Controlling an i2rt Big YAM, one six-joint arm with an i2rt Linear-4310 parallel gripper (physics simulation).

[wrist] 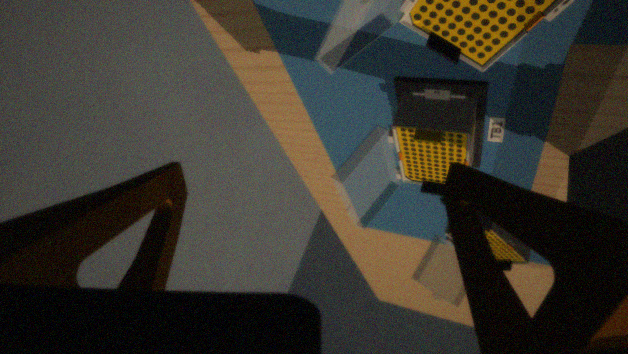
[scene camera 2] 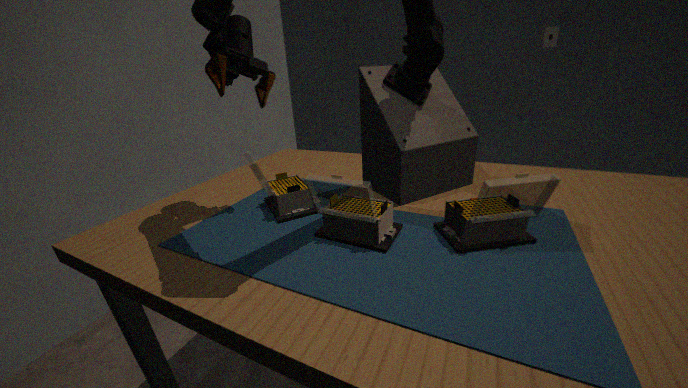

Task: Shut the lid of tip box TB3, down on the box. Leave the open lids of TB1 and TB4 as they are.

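Where they show: gripper, fingertip midpoint: (wrist: 315, 177) (scene camera 2: 243, 101); arm's base, link origin: (scene camera 2: 406, 85).
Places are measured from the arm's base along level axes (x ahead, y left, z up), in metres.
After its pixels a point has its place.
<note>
My gripper (scene camera 2: 242, 100) @[x 0.327, y -0.260, z -0.005 m] (wrist: 315, 177) @[x 0.327, y -0.260, z -0.005 m] is open and empty, high above the table at the left in the scene view. Three tip boxes with yellow racks (scene camera 2: 288, 185) @[x 0.284, y -0.202, z -0.213 m] (scene camera 2: 356, 206) @[x 0.394, y 0.057, z -0.172 m] (scene camera 2: 484, 207) @[x 0.318, y 0.249, z -0.170 m] stand on the mat, each with its clear lid open. In the wrist view, the box (wrist: 435, 107) @[x 0.328, y -0.040, z -0.241 m] labelled TB1 lies beyond the fingers, its open lid (wrist: 367, 175) @[x 0.395, y 0.021, z -0.172 m] to its left. A nearer box (wrist: 480, 25) @[x 0.290, y -0.173, z -0.212 m] is cut off by the top edge, its lid (wrist: 352, 35) @[x 0.358, y -0.227, z -0.123 m] open. A third box (wrist: 505, 247) @[x 0.200, y 0.228, z -0.211 m] is partly hidden by the right finger. I cannot read which box is TB3.
The blue mat (scene camera 2: 450, 295) @[x 0.427, y 0.229, z -0.269 m] (wrist: 315, 92) @[x 0.498, y -0.009, z -0.270 m] lies on the wooden table (scene camera 2: 390, 345) @[x 0.544, y 0.183, z -0.272 m] (wrist: 280, 115) @[x 0.580, y 0.058, z -0.273 m]. The grey robot pedestal (scene camera 2: 435, 167) @[x 0.071, y 0.107, z -0.194 m] stands behind the boxes. A pale wall (scene camera 2: 125, 100) rises beside the table's left edge. Arm shadows fall across table and mat.
</note>
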